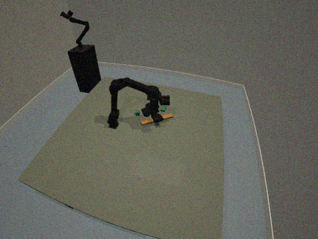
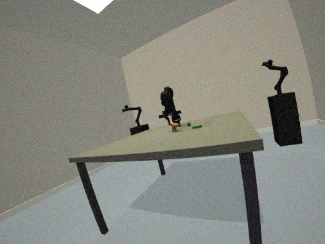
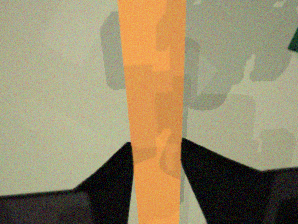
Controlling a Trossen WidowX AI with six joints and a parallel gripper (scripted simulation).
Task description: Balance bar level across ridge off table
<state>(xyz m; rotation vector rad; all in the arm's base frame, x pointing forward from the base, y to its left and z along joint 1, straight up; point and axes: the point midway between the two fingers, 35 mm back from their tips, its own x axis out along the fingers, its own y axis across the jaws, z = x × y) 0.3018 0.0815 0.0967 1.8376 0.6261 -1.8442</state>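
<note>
My gripper tip is now 2 cm short of the orange bar and 2 cm to the right of it.
</note>
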